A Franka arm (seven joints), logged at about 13 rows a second.
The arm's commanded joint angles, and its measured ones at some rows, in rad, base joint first. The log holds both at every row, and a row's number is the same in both.
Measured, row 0:
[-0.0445 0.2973 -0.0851 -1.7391 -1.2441 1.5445 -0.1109]
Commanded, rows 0 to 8:
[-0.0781 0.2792 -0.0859 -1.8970 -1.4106 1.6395 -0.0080]
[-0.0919 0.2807 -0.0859 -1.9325 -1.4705 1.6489 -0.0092]
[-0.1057 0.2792 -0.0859 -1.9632 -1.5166 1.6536 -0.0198]
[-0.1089 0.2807 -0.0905 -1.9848 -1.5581 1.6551 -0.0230]
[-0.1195 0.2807 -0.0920 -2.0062 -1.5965 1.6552 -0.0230]
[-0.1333 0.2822 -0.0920 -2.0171 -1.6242 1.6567 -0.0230]
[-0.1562 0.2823 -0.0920 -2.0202 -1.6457 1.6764 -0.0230]
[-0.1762 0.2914 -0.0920 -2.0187 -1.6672 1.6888 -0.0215]
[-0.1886 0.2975 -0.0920 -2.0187 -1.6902 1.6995 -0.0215]
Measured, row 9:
[-0.1569 0.3077 -0.0961 -1.9999 -1.6370 1.6688 -0.0359]
